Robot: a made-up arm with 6 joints. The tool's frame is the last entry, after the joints. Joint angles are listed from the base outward. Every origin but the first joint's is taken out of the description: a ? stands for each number. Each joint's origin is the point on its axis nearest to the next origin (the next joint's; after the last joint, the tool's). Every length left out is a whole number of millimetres.
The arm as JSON. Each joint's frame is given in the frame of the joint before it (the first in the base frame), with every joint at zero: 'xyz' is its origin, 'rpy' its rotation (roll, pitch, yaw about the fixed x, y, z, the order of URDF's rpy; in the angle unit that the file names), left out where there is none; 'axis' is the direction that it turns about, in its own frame. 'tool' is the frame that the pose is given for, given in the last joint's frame.
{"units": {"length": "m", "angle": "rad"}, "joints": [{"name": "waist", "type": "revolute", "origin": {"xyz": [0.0, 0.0, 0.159]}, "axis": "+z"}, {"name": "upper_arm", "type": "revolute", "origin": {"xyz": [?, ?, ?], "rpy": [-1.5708, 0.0, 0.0]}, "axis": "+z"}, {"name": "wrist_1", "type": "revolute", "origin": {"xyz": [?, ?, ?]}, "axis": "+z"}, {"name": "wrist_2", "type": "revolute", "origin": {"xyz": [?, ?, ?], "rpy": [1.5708, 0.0, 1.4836]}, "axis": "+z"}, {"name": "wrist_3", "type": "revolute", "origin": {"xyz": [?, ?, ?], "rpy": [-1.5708, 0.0, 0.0]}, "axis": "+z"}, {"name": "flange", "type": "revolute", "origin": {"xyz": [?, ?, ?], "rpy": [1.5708, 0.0, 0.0]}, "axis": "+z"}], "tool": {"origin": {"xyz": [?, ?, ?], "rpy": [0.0, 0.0, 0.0]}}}
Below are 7 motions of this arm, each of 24 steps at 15 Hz.
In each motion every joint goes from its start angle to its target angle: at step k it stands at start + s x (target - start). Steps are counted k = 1, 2, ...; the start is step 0. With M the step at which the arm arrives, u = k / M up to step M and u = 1 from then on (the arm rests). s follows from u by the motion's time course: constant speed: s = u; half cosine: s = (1 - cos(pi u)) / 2; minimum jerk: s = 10 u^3 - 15 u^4 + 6 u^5.
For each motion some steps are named. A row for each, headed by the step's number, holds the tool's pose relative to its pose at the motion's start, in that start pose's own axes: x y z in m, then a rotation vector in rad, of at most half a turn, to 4 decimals.
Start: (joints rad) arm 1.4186 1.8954 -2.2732 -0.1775 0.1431 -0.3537
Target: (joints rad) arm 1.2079 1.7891 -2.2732 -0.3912 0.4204 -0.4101
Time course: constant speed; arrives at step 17
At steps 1, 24:
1: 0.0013 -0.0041 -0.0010 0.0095 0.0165 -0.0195
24: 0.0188 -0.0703 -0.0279 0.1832 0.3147 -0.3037

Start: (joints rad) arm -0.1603 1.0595 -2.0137 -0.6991 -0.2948 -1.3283
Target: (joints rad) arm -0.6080 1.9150 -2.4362 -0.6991 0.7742 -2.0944
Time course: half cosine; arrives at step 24
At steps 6, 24:
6: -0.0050 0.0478 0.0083 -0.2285 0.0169 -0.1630
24: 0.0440 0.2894 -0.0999 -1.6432 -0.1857 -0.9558

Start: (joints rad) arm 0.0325 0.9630 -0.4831 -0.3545 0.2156 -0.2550
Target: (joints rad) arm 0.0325 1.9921 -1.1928 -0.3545 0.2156 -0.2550
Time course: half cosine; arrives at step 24
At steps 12, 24:
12: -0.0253 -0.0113 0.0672 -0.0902 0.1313 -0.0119
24: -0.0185 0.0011 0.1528 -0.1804 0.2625 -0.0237

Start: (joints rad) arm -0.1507 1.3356 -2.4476 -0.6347 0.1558 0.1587
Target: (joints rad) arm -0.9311 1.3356 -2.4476 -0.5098 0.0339 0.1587
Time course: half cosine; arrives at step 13
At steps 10, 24:
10: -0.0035 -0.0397 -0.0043 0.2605 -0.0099 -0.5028
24: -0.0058 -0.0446 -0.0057 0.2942 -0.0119 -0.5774

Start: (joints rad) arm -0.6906 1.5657 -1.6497 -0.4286 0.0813 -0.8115
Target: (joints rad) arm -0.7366 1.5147 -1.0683 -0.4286 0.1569 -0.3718
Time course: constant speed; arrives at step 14
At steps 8, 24:
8: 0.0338 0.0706 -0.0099 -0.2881 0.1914 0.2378
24: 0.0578 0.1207 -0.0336 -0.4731 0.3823 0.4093

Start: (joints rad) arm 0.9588 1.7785 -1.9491 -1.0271 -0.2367 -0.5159
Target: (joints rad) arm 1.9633 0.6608 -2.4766 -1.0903 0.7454 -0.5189
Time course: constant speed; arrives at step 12
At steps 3, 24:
3: -0.0471 -0.1183 -0.0530 0.2911 -0.0177 0.0689
24: 0.1340 -0.2195 -0.3254 0.8002 0.0463 1.0899

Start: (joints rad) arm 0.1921 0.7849 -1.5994 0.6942 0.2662 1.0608
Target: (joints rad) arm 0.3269 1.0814 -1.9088 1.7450 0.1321 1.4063
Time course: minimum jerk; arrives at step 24
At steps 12, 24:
12: 0.0033 0.0110 0.0247 -0.0990 0.1350 0.7283
24: 0.0011 0.0148 0.0484 -0.1335 0.2515 1.4680

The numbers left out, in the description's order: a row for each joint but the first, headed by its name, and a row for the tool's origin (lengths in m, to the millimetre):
upper_arm: 0.0 0.0 0.0
wrist_1: -0.179 -0.024 0.0
wrist_2: 0.159 -0.028 0.0
wrist_3: 0.0 0.0 0.0
flange: 0.0 -0.09 0.0
tool: 0.0 0.0 0.0

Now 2 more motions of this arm.
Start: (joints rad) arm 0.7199 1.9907 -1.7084 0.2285 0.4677 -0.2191
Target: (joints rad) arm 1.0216 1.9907 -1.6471 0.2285 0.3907 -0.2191
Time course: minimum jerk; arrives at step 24
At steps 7, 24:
7: 0.0013 0.0147 0.0017 -0.0341 0.0001 -0.0268
24: 0.0163 0.0957 0.0012 -0.2252 0.0004 -0.1748

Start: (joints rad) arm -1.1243 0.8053 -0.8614 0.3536 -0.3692 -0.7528
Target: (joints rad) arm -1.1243 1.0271 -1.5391 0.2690 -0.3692 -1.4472
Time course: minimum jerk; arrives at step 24
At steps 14, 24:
14: -0.0716 -0.0265 0.0271 0.1753 -0.2499 -0.4670
24: -0.1070 -0.0406 0.0326 0.3210 -0.3471 -0.7089

